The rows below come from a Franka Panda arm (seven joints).
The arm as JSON. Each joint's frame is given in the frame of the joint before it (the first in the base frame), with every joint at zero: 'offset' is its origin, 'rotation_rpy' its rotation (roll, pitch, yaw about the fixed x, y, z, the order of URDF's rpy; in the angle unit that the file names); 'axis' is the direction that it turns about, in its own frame. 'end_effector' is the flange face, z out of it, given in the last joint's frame.
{
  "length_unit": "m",
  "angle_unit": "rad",
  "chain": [
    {
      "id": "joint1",
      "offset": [
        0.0,
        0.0,
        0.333
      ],
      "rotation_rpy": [
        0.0,
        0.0,
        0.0
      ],
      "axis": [
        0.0,
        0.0,
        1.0
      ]
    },
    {
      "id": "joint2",
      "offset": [
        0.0,
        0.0,
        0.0
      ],
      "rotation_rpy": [
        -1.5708,
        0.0,
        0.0
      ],
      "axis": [
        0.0,
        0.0,
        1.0
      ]
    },
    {
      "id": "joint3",
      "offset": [
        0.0,
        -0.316,
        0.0
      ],
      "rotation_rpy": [
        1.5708,
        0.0,
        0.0
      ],
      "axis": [
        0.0,
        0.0,
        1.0
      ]
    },
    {
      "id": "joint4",
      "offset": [
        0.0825,
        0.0,
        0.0
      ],
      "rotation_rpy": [
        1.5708,
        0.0,
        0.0
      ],
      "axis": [
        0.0,
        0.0,
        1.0
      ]
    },
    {
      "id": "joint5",
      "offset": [
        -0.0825,
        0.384,
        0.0
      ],
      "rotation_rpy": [
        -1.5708,
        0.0,
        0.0
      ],
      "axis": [
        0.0,
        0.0,
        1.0
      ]
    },
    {
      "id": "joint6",
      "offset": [
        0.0,
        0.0,
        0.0
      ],
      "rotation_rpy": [
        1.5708,
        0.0,
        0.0
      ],
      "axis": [
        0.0,
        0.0,
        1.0
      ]
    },
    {
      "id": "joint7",
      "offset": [
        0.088,
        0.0,
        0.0
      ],
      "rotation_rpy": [
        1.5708,
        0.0,
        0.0
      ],
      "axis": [
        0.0,
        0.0,
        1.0
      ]
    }
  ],
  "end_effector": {
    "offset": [
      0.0,
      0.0,
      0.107
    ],
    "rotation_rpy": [
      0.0,
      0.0,
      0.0
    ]
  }
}
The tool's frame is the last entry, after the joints.
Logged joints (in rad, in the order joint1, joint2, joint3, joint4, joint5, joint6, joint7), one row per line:
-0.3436 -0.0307 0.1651 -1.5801 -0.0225 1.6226 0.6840
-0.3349 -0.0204 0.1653 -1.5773 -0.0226 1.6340 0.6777
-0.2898 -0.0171 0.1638 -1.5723 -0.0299 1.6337 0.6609
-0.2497 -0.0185 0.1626 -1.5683 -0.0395 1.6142 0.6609
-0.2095 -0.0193 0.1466 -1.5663 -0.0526 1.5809 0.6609
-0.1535 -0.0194 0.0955 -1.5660 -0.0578 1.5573 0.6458
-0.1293 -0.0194 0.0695 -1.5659 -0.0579 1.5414 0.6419
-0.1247 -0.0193 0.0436 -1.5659 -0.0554 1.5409 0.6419
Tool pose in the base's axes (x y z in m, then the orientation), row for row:
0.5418 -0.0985 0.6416 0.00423 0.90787 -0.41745 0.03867
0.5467 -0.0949 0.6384 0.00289 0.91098 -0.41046 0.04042
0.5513 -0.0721 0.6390 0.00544 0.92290 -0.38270 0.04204
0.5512 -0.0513 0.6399 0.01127 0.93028 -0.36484 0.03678
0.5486 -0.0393 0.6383 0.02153 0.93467 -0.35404 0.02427
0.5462 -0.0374 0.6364 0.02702 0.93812 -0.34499 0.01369
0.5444 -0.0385 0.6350 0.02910 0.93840 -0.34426 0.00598
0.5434 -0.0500 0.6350 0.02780 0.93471 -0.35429 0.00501
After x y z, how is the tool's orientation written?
As a quaternion, w x y z.
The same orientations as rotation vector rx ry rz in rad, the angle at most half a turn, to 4 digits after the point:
2.8445 -1.3079 0.1212
2.8567 -1.2871 0.1267
2.8894 -1.1981 0.1316
2.9018 -1.1380 0.1147
2.8968 -1.0973 0.0752
2.8975 -1.0656 0.0423
2.8947 -1.0619 0.0184
2.8856 -1.0938 0.0155

